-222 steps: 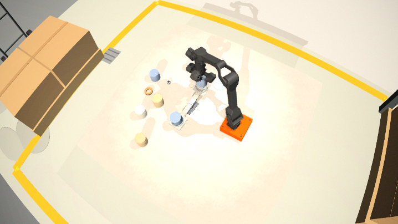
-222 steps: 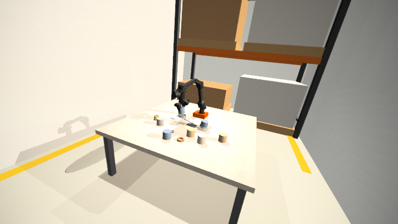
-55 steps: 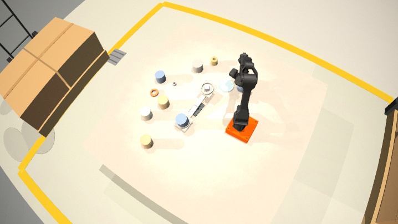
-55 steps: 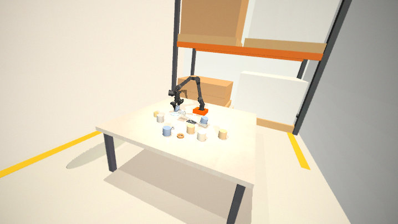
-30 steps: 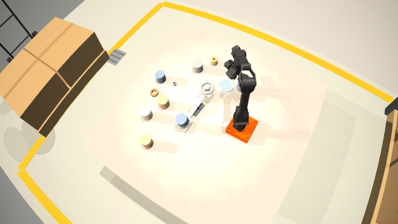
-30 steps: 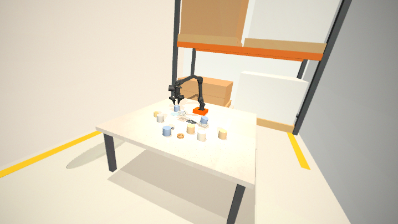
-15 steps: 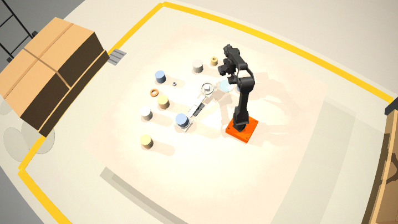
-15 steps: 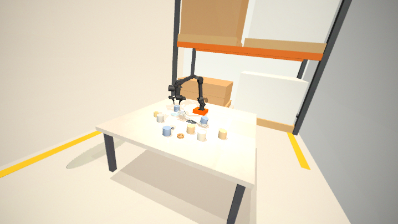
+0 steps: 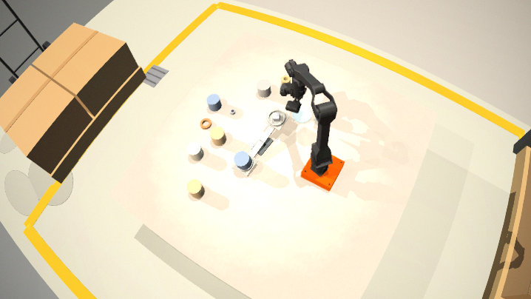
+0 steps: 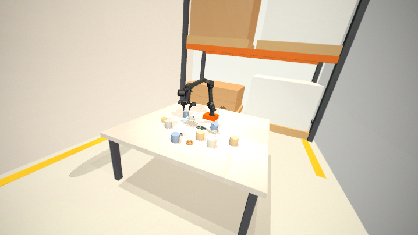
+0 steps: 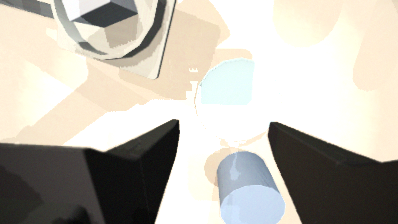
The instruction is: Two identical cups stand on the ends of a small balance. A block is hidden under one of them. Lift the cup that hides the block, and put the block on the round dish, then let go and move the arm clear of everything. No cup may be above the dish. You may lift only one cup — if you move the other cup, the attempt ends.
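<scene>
Right now the pale grey block is 10 cm to the left of my gripper tip, 4 cm ahead of it and 3 cm below it. The rest, counted from my gripper tip: pale blue round dish 11 cm below, 3 cm to the right; then balance 23 cm to the left, 8 cm below, 3 cm ahead; then small nut 27 cm ahead, 19 cm to the left, 11 cm below.
</scene>
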